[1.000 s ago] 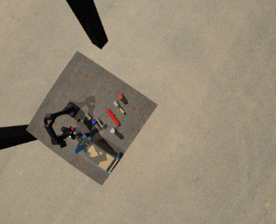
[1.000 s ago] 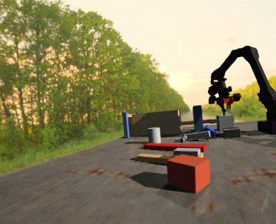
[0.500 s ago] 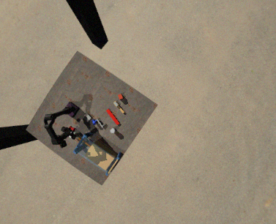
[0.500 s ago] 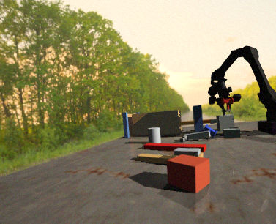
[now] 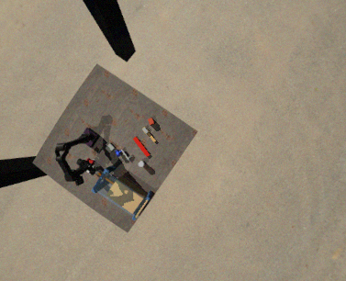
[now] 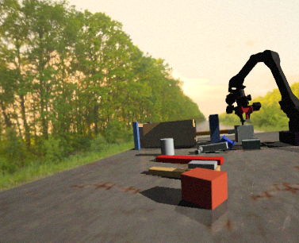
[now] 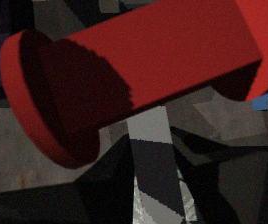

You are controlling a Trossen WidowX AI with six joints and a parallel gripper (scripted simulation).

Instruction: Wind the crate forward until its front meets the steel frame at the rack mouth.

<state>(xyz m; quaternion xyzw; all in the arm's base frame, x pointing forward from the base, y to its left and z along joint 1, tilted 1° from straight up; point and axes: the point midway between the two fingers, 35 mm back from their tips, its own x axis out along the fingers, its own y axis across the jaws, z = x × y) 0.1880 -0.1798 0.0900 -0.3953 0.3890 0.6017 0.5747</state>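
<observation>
The red knob is 5 cm above my gripper tip and 3 cm to the left of it. Also, from my gripper tip: winch handle with red grip: 2 cm above, 1 cm to the right; then dark block: 19 cm to the left, 9 cm below, 3 cm ahead; then winch: 8 cm to the right, 7 cm below, 1 cm behind.
</observation>
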